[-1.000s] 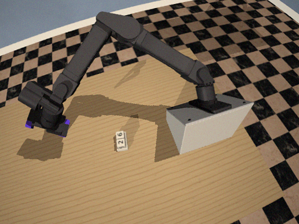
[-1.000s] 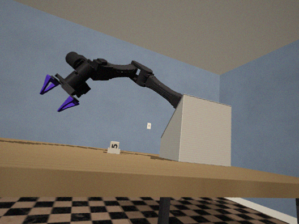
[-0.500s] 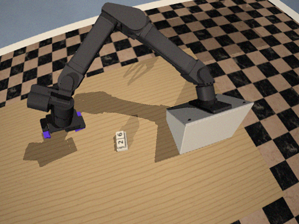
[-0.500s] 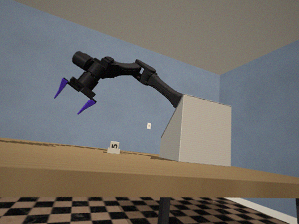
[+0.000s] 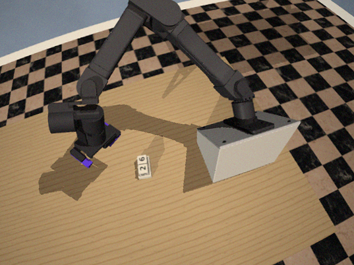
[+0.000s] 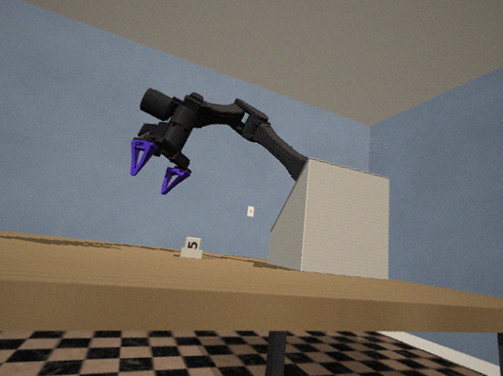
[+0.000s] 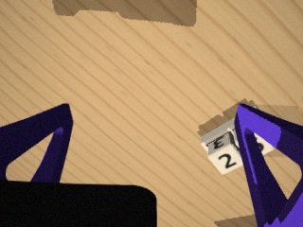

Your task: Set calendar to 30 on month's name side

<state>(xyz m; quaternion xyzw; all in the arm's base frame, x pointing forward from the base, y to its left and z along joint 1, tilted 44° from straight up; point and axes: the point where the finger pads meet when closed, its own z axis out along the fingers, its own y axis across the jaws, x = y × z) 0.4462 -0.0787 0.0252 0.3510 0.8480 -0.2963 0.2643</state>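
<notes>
My gripper is now 14 cm above the white tray, 11 cm past it and 2 cm to the right of it.
</notes>
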